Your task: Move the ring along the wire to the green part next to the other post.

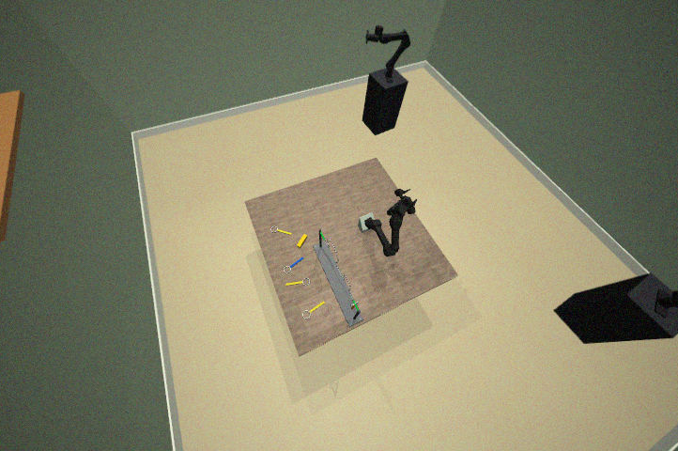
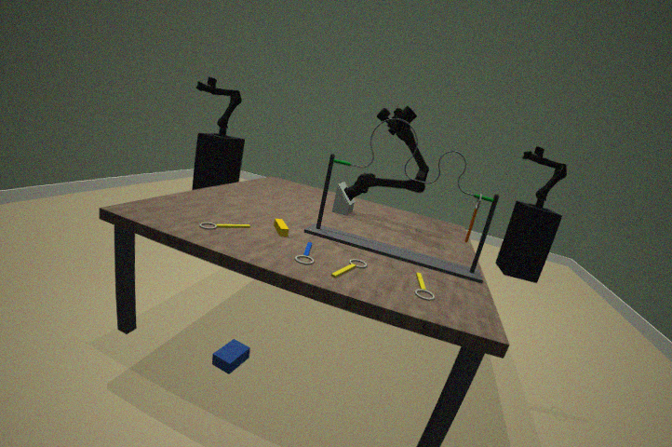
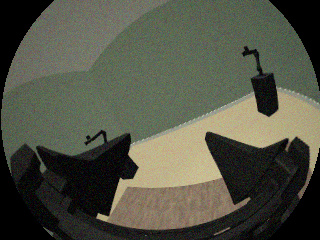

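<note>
The orange-handled ring is 670 mm ahead of my gripper tip, 390 mm to the left of it and 270 mm below it. From my gripper tip the other things lie so: blue block: 890 mm ahead, 330 mm to the right, 960 mm below; yellow block: 740 mm ahead, 260 mm to the right, 470 mm below; blue-handled ring: 890 mm ahead, 120 mm to the right, 480 mm below.
</note>
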